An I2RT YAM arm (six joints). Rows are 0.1 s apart.
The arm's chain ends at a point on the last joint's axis. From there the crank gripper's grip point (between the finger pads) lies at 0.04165 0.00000 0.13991 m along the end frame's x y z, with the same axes.
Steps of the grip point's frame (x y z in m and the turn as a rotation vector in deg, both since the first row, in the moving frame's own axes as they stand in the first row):
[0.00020, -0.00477, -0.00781, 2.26, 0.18, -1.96]
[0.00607, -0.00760, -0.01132, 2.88, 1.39, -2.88]
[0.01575, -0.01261, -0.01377, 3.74, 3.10, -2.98]
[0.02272, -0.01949, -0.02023, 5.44, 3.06, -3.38]
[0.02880, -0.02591, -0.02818, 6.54, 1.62, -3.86]
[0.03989, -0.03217, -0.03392, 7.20, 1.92, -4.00]
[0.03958, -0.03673, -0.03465, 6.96, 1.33, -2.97]
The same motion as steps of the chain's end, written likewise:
[-0.00012, 0.00218, -0.00754, 2.26, 0.18, -1.96]
[0.00292, 0.00158, -0.01004, 2.88, 1.39, -2.88]
[0.00855, -0.00121, -0.01095, 3.74, 3.10, -2.98]
[0.01579, -0.00367, -0.01707, 5.44, 3.06, -3.38]
[0.02550, -0.00713, -0.02588, 6.54, 1.62, -3.86]
[0.03596, -0.01168, -0.03117, 7.20, 1.92, -4.00]
[0.03685, -0.01761, -0.03249, 6.96, 1.33, -2.97]

